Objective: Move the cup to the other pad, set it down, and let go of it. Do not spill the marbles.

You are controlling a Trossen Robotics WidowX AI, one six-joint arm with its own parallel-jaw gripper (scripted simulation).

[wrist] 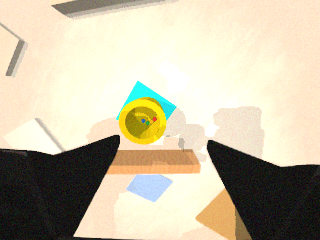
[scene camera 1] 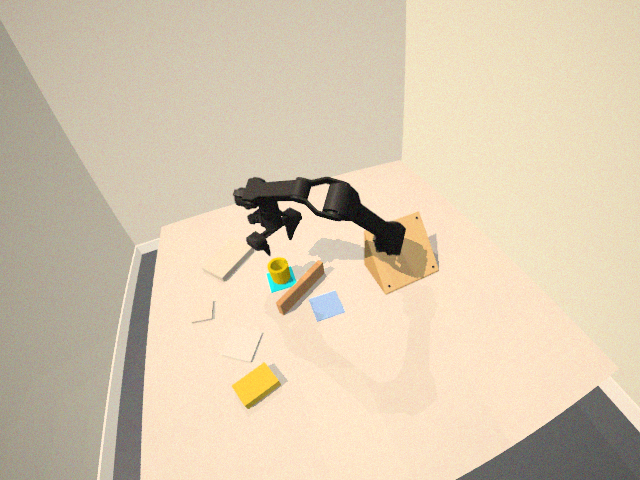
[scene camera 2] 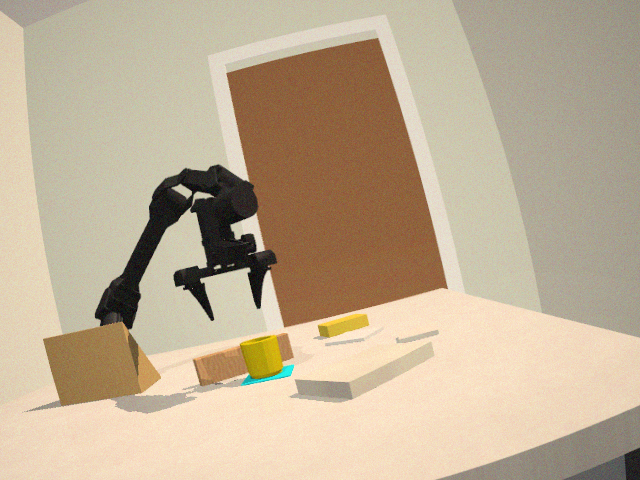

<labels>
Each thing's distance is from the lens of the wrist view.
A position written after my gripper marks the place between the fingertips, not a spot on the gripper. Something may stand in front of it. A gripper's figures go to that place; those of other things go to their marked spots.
my gripper [wrist: 164,141]: 11 cm
yellow cup [wrist: 131,126]: 19 cm
light blue pad [wrist: 148,186]: 34 cm
The marked spots on the yellow cup and the light blue pad are 20 cm apart.
</labels>
